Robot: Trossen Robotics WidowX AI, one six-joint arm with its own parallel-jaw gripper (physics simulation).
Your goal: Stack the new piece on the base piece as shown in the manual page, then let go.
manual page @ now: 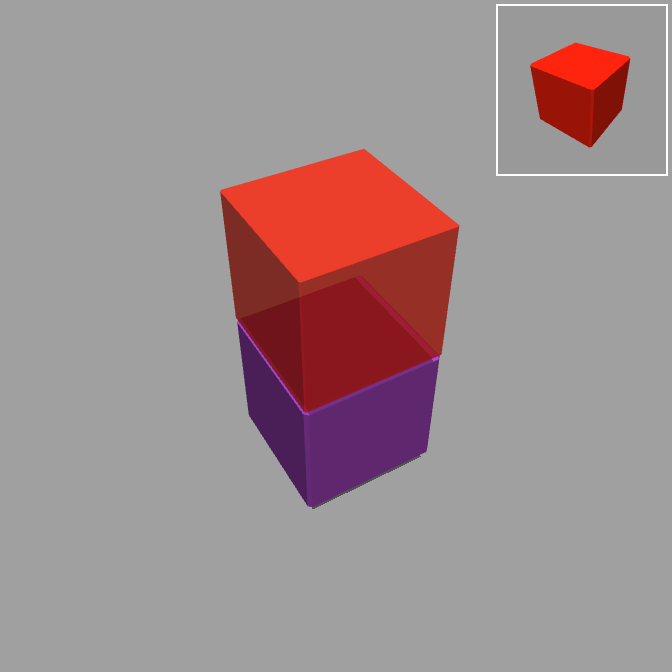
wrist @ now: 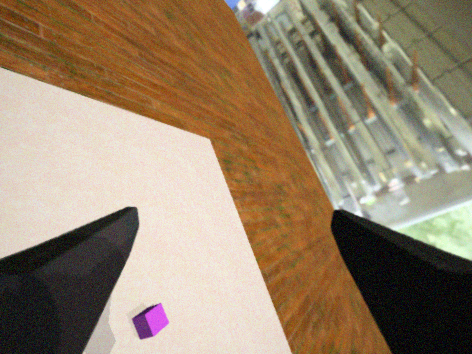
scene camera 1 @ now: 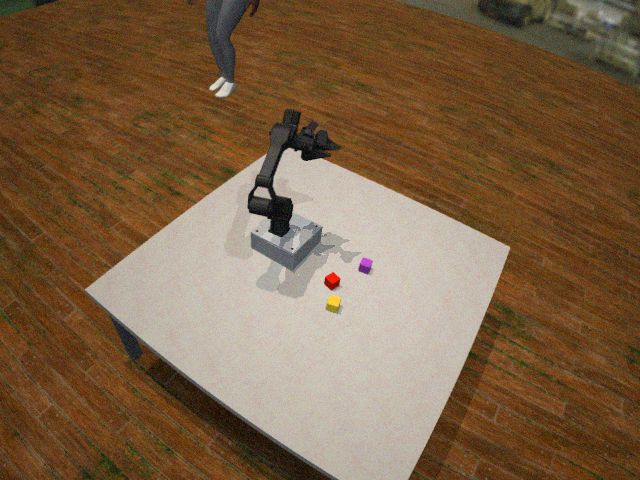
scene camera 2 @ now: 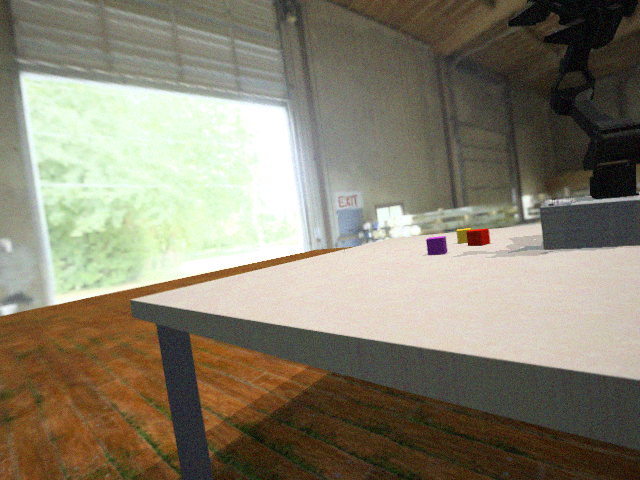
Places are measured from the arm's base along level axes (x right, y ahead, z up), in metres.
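Pixels of known places: gripper, between the fingertips: (wrist: 237,217) (scene camera 1: 335,151) (scene camera 2: 525,31); arm's base, origin of its link: (scene camera 1: 279,230) (scene camera 2: 614,196).
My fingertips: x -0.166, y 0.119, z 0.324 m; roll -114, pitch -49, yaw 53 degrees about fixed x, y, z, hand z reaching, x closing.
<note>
For each thing: its top centre in the pictures, then the offset to it from my fingertips. Level surfaces: height alone.
- red cube, centre of its top: (scene camera 2: 477,229) (scene camera 1: 332,277) dx +0.227, dy +0.156, dz -0.370 m
- yellow cube, centre of its top: (scene camera 2: 463,229) (scene camera 1: 334,300) dx +0.319, dy +0.209, dz -0.370 m
- purple cube, centre of its top: (wrist: 157,318) (scene camera 2: 435,237) (scene camera 1: 366,262) dx +0.085, dy +0.231, dz -0.370 m
- pale table, height of its surface: dz -0.411 m
A red cube (scene camera 1: 332,281) (scene camera 2: 478,237), a yellow cube (scene camera 1: 333,303) (scene camera 2: 462,236) and a purple cube (scene camera 1: 365,265) (scene camera 2: 436,245) (wrist: 151,321) stand apart on the table. The red cube lies between the other two, nearer the arm's base. In scene camera 2 the red cube partly covers the yellow one. Which cube is the base piece cannot be told. My gripper (scene camera 1: 334,150) (scene camera 2: 528,31) (wrist: 237,217) is open and empty, high above the table and well away from the cubes. In the wrist view the purple cube shows low, beside the left finger; the red and yellow cubes do not show.
The pale table (scene camera 1: 232,330) (scene camera 2: 361,304) (wrist: 175,185) carries the arm's grey base block (scene camera 1: 276,252) (scene camera 2: 589,225), close to the red cube. Shadows of the arm fall on the table around the block. A person's legs (scene camera 1: 222,41) show on the wooden floor beyond the table.
</note>
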